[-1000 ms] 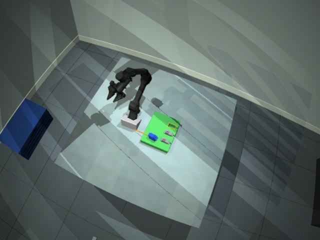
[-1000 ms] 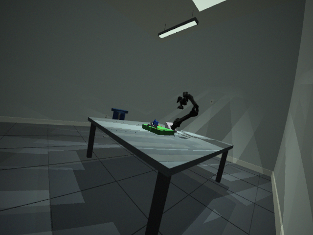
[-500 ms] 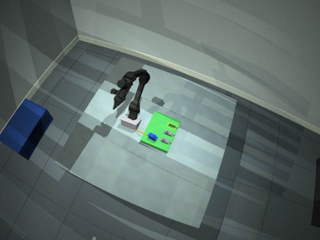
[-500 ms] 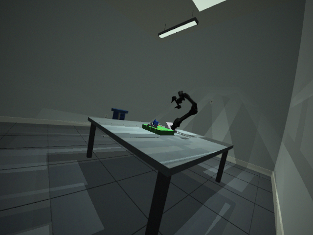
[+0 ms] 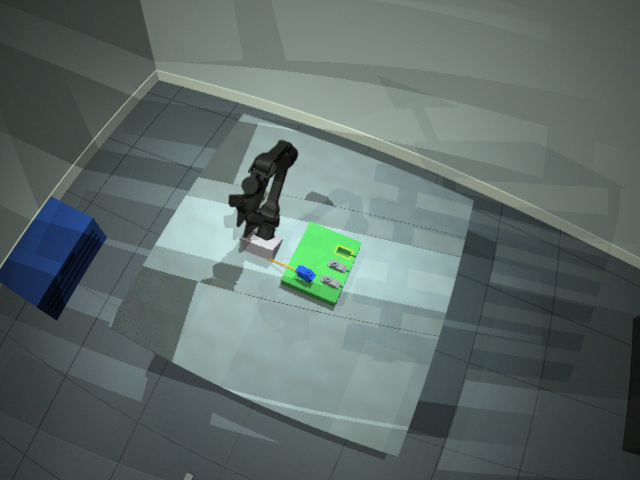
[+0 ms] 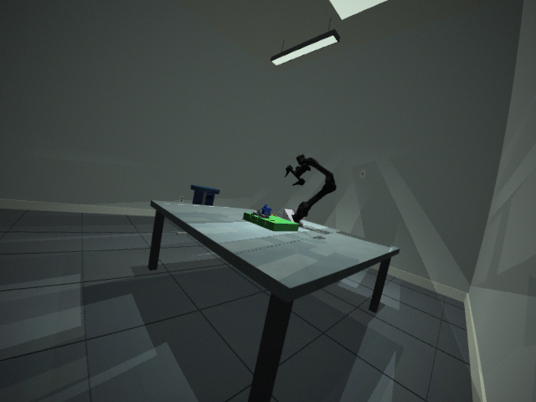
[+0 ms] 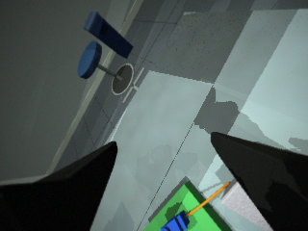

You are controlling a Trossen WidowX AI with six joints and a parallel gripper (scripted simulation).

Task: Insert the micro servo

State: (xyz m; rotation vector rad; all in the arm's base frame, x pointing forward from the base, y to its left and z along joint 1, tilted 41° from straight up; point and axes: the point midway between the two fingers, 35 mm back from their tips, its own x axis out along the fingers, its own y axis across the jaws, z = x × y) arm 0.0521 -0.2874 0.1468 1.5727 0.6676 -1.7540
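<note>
My gripper tip is 21 cm short of the green deck, 18 cm to the right of it and 31 cm above it.
</note>
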